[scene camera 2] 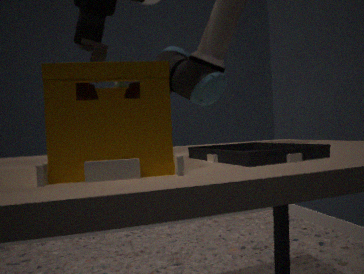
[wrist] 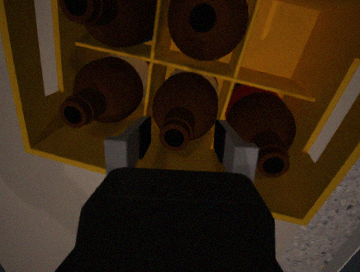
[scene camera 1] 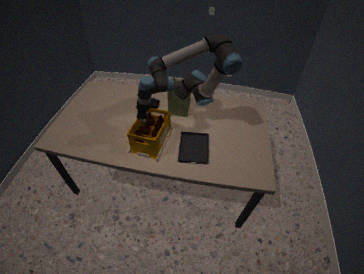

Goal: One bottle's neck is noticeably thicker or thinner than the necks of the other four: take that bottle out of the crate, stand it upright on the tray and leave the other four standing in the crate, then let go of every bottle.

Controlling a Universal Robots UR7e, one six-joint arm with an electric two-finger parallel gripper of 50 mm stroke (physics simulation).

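Frame: origin at the arm's base, x ahead, y left, z up, level; metres.
Seen in the pictures: gripper, fingertip midpoint: (wrist: 182, 131) (scene camera 1: 144, 122); arm's base at its link origin: (scene camera 1: 179, 91).
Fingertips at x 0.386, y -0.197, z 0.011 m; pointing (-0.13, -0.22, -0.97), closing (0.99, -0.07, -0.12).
Offsets run from my fingertips to a thing's middle. "spot": to the spot under its first point. Level surfaces: height alone.
The yellow crate {dz -0.082, dx +0.000, dy +0.032 m} (scene camera 1: 145, 146) (scene camera 2: 110, 125) (wrist: 30, 100) stands on the table and holds five brown bottles. In the wrist view, the far row has a left bottle {dz -0.084, dx -0.072, dy +0.093 m} (wrist: 125, 27), a middle bottle {dz -0.084, dx +0.014, dy +0.079 m} (wrist: 220, 42) and an empty right compartment. The near row has a left bottle {dz -0.084, dx -0.099, dy +0.008 m} (wrist: 112, 90), a middle bottle {dz -0.084, dx -0.009, dy -0.010 m} (wrist: 185, 105) and a right bottle {dz -0.084, dx +0.076, dy -0.032 m} (wrist: 262, 120). My gripper (scene camera 1: 143, 120) (scene camera 2: 98, 52) (wrist: 182, 131) is open, its fingers on either side of the near middle bottle's neck in that view. Which neck differs I cannot tell. The black tray {dz -0.157, dx +0.044, dy +0.323 m} (scene camera 1: 194, 149) (scene camera 2: 255, 157) is empty.
A green box (scene camera 1: 178, 104) stands behind the crate, near the arm. Low pale blocks {spot: dz -0.153, dx +0.144, dy -0.003 m} (scene camera 2: 111, 169) border the crate's foot, and small ones {spot: dz -0.161, dx +0.177, dy +0.318 m} (scene camera 2: 295, 157) border the tray. The crate's walls and yellow dividers {dz -0.118, dx +0.000, dy +0.032 m} (wrist: 192, 70) surround the bottles. The table {dz -0.170 m} (scene camera 1: 235, 150) carries everything.
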